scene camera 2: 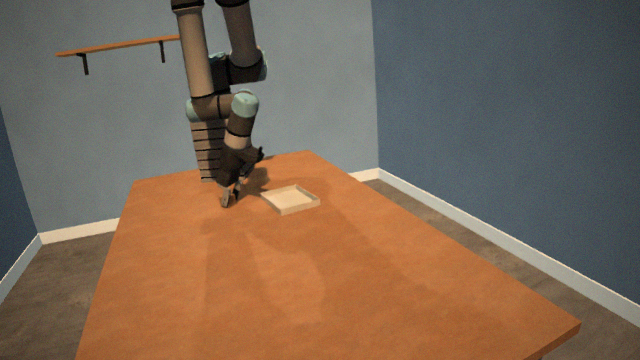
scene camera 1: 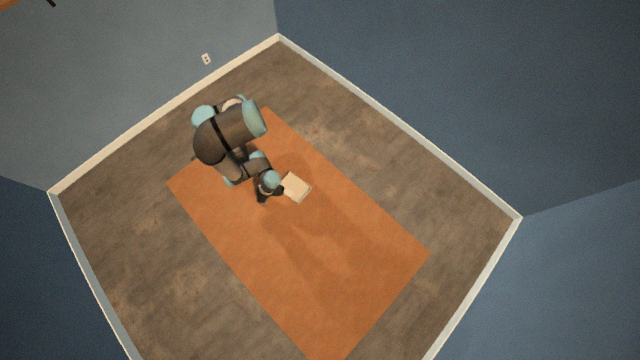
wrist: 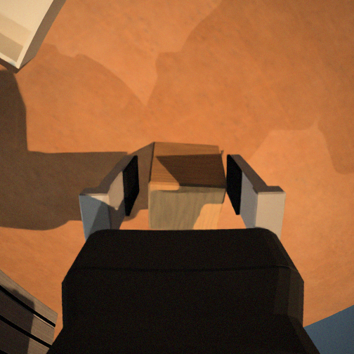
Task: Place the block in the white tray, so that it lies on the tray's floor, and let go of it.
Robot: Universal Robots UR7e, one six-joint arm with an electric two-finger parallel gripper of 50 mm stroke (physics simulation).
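Places are measured from the arm's base along level axes (x left, y up, z ahead), in centimetres.
Pixels of known places: gripper, between the fingertips: (scene camera 2: 229,201) (scene camera 1: 263,200).
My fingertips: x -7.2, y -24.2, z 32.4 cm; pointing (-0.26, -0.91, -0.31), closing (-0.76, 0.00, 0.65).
Observation:
Behind a point stands the place of what it marks.
The wooden block (wrist: 187,172) stands on the table in the wrist view, between my open fingers, with a small gap at its left side and a very narrow one at its right. In both scene views the gripper hides it. My gripper (scene camera 1: 263,200) @(x -7.2, y -24.2, z 32.4 cm) (scene camera 2: 231,198) @(x -7.2, y -24.2, z 32.4 cm) (wrist: 182,173) is open, its fingertips low over the table on either side of the block, holding nothing. The white tray (scene camera 1: 296,187) @(x 11.1, y -25.4, z 41.9 cm) (scene camera 2: 290,198) @(x 11.1, y -25.4, z 39.3 cm) (wrist: 20,17) is shallow and empty where it shows. It lies on the table right of the gripper in the scene views, and its corner shows top left in the wrist view.
The orange table (scene camera 1: 350,280) @(x -10.7, y -25.6, z 97.4 cm) (scene camera 2: 400,290) @(x 9.2, y -25.6, z 97.0 cm) (wrist: 300,75) carries the tray and block. The ribbed robot pedestal (scene camera 2: 206,150) @(x -7.6, y -12.5, z 4.5 cm) (wrist: 25,320) stands behind the gripper. A wall shelf (scene camera 2: 120,46) hangs on the back wall. The tray's low walls rise close beside the gripper.

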